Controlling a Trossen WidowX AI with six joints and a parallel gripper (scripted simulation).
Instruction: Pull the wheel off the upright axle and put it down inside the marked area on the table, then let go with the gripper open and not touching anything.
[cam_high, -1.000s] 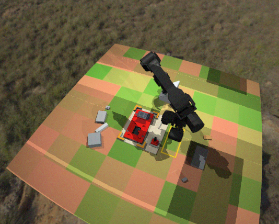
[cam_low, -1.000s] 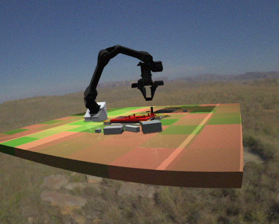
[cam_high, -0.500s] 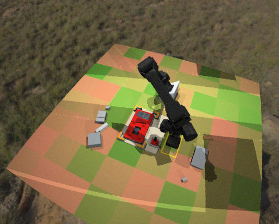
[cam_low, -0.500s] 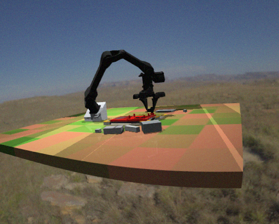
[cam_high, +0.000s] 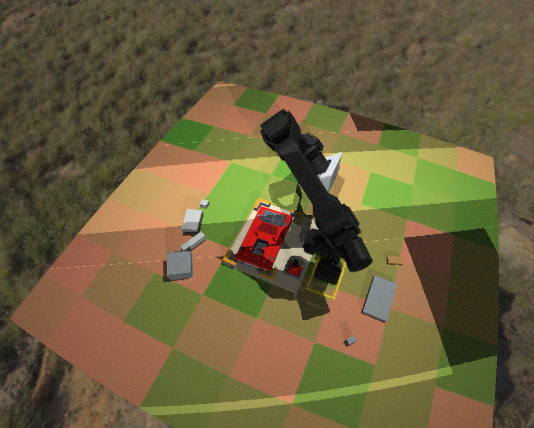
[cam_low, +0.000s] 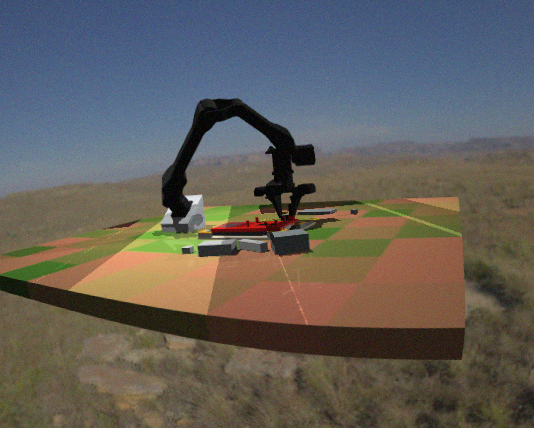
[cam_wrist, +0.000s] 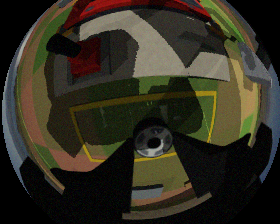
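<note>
Now: gripper tip right at the wheel. Round my gripper tip: dark upright axle (6 cm ahead, 9 cm to the right, 2 cm above); pale base plate (19 cm to the right).
</note>
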